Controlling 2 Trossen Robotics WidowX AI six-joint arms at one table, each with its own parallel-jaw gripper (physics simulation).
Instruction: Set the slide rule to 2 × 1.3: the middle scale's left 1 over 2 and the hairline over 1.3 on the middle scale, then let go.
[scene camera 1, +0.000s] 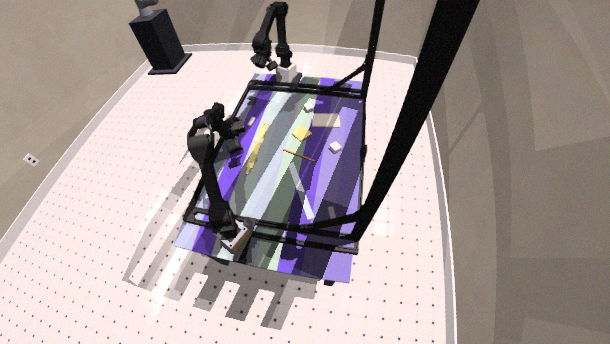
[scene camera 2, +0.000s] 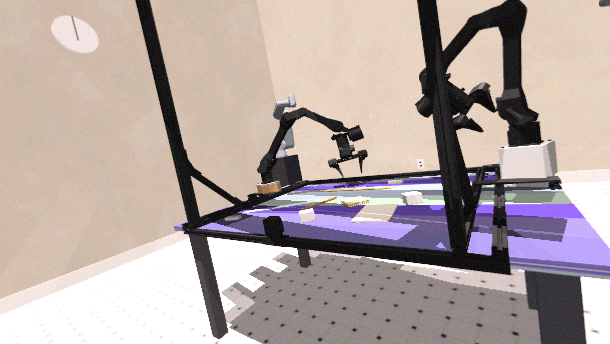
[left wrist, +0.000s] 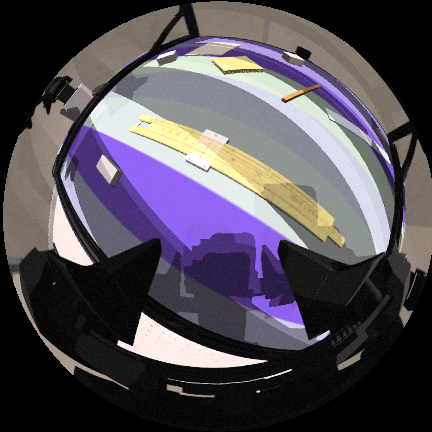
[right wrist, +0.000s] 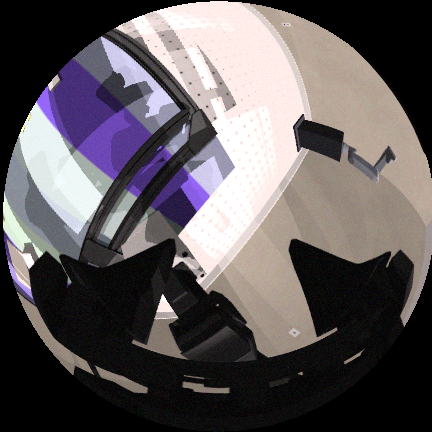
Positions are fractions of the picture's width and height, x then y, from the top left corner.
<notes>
My right gripper (scene camera 2: 0.80, 0.35) is open, with nothing in its grasp. Further things: my left gripper (left wrist: 0.51, 0.57) and a yellow slide rule (left wrist: 0.51, 0.39).
My right gripper is seen too in the right wrist view (right wrist: 0.54, 0.57).
</notes>
